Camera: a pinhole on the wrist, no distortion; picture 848 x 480 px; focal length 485.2 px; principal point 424.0 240.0 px. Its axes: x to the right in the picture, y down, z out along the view. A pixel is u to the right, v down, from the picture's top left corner.
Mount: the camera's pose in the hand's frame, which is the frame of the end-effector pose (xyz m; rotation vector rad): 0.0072 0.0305 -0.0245 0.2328 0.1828 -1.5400
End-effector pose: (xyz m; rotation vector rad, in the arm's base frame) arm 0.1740 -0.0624 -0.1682 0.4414 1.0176 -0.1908
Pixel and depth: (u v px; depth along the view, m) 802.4 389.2 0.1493
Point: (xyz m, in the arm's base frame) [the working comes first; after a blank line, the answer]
In the camera's frame: 0.1164 0.0459 0.1493

0.2285 -0.2076 -0.2039
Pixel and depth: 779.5 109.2 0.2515
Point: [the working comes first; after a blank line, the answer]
In the camera's frame: 0.1843 -0.0678 0.2515

0.1954 -0.3315 -0.0965
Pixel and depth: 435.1 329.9 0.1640
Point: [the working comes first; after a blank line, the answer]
In the camera's frame: 0.0038 0.0304 0.1640

0.2896 -0.1339 -0.1407
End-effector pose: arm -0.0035 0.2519 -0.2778 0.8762 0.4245 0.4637
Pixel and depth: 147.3 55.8 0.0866
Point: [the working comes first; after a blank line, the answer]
In the camera's frame: -0.0494 -0.0329 0.0866

-0.0015 0.2219 -0.1884
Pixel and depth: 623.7 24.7 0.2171
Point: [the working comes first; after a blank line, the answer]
In the camera's frame: 0.0894 -0.0963 0.2171

0.0281 0.0384 -0.2645
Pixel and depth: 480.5 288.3 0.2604
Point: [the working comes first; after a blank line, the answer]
In the camera's frame: 0.0303 0.0259 0.2604

0.1488 0.0917 -0.2106
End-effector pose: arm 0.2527 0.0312 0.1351 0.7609 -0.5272 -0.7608
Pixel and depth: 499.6 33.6 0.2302
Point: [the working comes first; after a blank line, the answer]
In the camera's frame: 0.0359 -0.0979 0.2302

0.0424 -0.0033 0.1841
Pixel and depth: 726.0 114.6 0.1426
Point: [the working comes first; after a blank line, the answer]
In the camera's frame: 0.0888 -0.0369 0.1426

0.1356 -0.0265 0.1135
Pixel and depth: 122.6 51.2 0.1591
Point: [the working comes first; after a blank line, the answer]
In the camera's frame: -0.0988 -0.0619 0.1591

0.1470 0.0559 0.2843
